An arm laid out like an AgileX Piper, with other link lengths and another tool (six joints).
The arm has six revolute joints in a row. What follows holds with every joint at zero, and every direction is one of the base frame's. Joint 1 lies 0.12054 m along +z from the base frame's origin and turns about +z. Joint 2 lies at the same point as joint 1 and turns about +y. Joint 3 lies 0.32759 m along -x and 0.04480 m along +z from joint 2 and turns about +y. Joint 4 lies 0.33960 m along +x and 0.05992 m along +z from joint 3 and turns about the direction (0.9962, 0, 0.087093). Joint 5 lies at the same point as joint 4 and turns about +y. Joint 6 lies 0.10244 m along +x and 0.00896 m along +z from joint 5 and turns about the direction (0.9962, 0, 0.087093). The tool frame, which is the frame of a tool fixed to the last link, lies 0.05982 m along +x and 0.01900 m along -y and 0.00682 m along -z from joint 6; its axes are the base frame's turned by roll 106.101, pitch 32.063 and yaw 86.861 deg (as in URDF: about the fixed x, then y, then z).
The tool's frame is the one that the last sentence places.
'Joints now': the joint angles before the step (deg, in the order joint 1, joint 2, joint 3, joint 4, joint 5, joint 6). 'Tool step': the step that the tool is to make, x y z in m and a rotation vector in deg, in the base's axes. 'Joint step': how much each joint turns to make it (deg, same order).
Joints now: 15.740, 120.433, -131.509, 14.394, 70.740, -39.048
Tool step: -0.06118, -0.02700, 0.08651, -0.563, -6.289, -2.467
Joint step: -0.001, -12.795, 5.940, -3.540, 0.585, 1.844
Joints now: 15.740, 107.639, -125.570, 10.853, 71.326, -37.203
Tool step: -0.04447, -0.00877, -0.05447, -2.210, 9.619, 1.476
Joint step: -0.001, -8.567, 18.578, 1.337, 0.101, -1.330
